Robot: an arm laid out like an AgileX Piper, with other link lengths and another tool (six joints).
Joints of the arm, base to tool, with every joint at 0 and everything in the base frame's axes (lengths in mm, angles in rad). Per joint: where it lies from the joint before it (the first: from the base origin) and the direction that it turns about. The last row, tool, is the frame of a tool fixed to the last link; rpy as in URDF.
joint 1: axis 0 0 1 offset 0 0 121.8
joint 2: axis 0 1 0 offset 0 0 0
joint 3: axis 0 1 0 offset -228.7 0 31.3
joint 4: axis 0.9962 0 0.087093 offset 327.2 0 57.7
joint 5: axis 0 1 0 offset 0 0 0
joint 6: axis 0.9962 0 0.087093 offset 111.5 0 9.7
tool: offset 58.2 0 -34.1 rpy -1.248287 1.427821 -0.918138
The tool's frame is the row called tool.
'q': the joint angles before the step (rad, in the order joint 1, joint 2, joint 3, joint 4, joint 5, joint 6). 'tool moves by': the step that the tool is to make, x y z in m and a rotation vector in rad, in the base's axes. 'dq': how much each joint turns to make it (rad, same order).
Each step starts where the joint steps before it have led.
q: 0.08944, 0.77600, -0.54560, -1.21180, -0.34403, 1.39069
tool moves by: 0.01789, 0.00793, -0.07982, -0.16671, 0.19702, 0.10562
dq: -0.00002, 0.24929, -0.03939, -0.21549, -0.06324, 0.04931
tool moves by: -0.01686, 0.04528, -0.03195, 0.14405, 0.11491, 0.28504
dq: 0.00000, 0.17236, -0.02433, 0.01565, -0.32612, 0.00748
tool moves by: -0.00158, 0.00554, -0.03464, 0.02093, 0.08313, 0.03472
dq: 0.00000, 0.12113, -0.00260, 0.03626, -0.05036, -0.04238
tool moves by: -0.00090, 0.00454, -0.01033, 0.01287, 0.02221, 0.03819
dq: 0.00003, 0.05625, -0.01587, 0.00003, -0.04247, -0.01578
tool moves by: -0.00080, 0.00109, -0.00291, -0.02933, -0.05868, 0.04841
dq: -0.00002, 0.01247, 0.00002, 0.00000, -0.02974, -0.08553
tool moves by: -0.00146, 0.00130, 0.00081, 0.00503, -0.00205, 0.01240
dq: 0.00000, 0.00002, -0.00002, -0.00395, -0.01295, 0.00000
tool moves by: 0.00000, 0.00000, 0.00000, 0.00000, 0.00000, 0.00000
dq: 0.00000, 0.00000, 0.00000, 0.00000, 0.00000, 0.00000
